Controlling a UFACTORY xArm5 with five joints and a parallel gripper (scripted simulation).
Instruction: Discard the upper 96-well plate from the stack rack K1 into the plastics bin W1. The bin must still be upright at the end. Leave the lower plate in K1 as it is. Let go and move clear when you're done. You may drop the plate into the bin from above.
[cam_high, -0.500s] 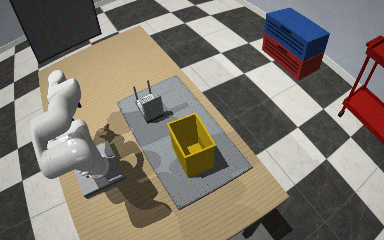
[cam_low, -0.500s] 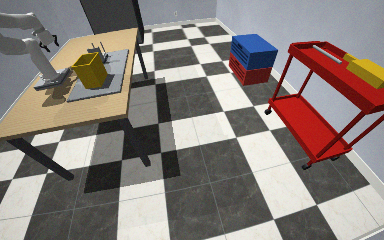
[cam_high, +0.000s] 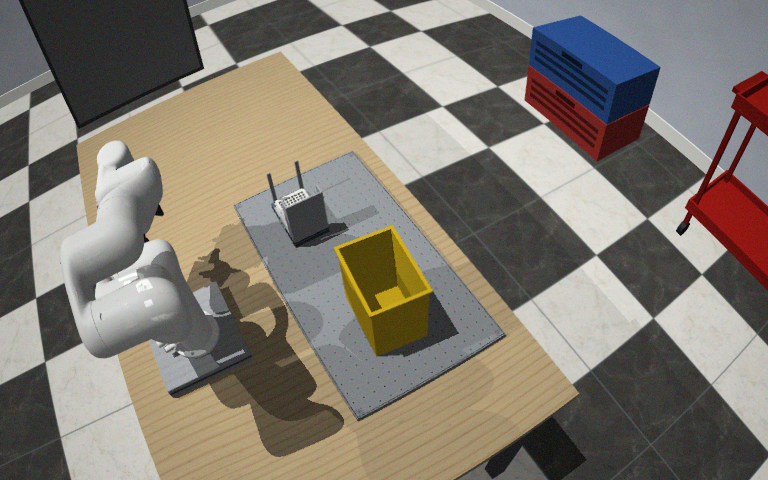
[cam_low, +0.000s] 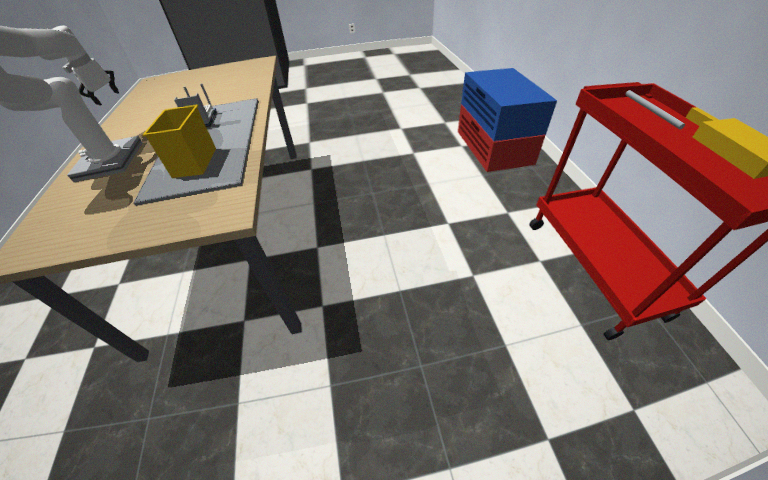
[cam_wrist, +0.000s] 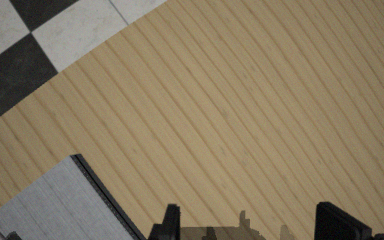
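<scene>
Right now my hand is 360 mm short of the white 96-well plate, 80 mm to the left of it and 130 mm above it. From my hand the other things lie so: yellow plastics bin 360 mm ahead, 430 mm to the right, 80 mm below.
</scene>
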